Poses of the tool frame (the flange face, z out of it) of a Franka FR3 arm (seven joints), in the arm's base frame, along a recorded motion.
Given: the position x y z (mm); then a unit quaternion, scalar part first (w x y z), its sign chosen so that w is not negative.
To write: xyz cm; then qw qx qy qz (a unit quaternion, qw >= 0). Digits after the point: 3 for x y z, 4 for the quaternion.
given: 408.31 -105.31 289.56 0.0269 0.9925 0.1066 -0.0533
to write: 40.831 -10.531 28.956 0.0269 0.9925 0.1066 -0.0533
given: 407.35 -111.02 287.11 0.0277 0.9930 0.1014 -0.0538
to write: 40.735 -11.102 28.711 0.0277 0.9930 0.1014 -0.0538
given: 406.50 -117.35 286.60 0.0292 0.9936 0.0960 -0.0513
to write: 40.650 -11.735 28.660 0.0292 0.9936 0.0960 -0.0513
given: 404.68 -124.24 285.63 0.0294 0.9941 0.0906 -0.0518
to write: 40.468 -12.424 28.563 0.0294 0.9941 0.0906 -0.0518
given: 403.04 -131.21 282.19 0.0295 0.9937 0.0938 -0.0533
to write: 40.304 -13.121 28.219 0.0295 0.9937 0.0938 -0.0533
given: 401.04 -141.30 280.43 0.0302 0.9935 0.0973 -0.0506
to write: 40.104 -14.130 28.043 0.0302 0.9935 0.0973 -0.0506
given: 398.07 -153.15 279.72 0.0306 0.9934 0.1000 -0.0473
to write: 39.807 -15.315 27.972 0.0306 0.9934 0.1000 -0.0473
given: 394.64 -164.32 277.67 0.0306 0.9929 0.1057 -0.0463
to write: 39.464 -16.432 27.767 0.0306 0.9929 0.1057 -0.0463
